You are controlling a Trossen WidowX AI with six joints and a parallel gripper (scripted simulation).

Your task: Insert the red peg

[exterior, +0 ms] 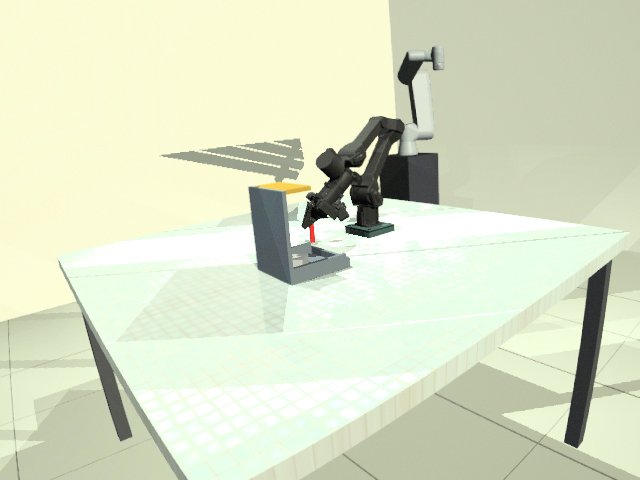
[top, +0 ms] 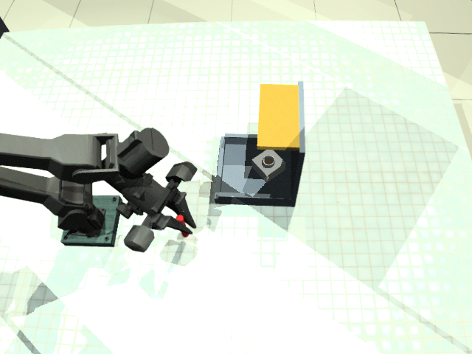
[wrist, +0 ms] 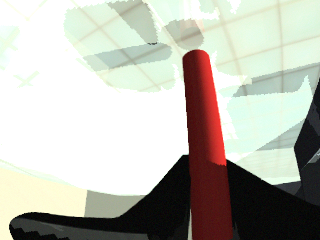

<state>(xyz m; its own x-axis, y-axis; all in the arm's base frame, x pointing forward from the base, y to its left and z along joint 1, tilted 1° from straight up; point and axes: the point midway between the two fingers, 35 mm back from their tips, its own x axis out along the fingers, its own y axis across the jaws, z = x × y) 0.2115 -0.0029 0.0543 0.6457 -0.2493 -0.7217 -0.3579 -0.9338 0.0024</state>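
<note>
Right now my gripper tip is 19 cm short of the back wall, 17 cm to the right of it and 5 cm below it. The rest, counted from my gripper tip: roof 15 cm ahead, 17 cm to the left, 15 cm above; then red peg 2 cm behind, 1 cm to the left, 1 cm below.
</note>
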